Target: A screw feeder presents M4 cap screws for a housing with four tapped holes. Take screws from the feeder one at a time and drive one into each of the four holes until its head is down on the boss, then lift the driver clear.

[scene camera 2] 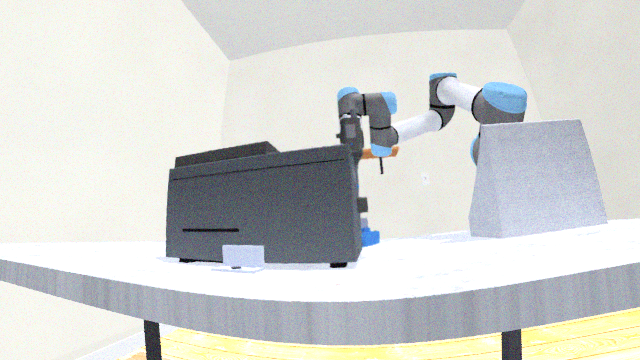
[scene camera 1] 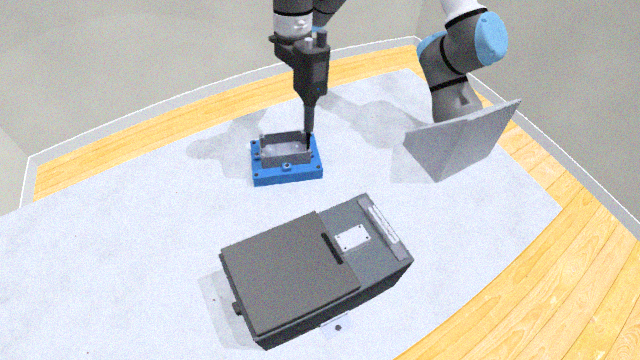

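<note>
The powered screwdriver [scene camera 1: 308, 148] points straight down, with its thin dark bit at the right side of the grey housing [scene camera 1: 286, 159], close to the front right corner. Whether a screw is on the bit, and whether the bit touches a boss, is too small to tell. The open-topped housing sits in a blue fixture [scene camera 1: 287, 176] [scene camera 2: 370, 237]. Its four holes and any screw heads cannot be made out. The dark screw feeder [scene camera 1: 290, 275] [scene camera 2: 265, 210] stands in front of the fixture. In scene camera 2 it hides the driver's tip and most of the housing.
A grey angled panel [scene camera 1: 465, 140] [scene camera 2: 540, 175] stands to the right, near the arm's base. A small pale bracket [scene camera 1: 336, 326] [scene camera 2: 243, 255] with a dark spot on its foot is beside the feeder. The feeder has a white plate [scene camera 1: 352, 237] on top.
</note>
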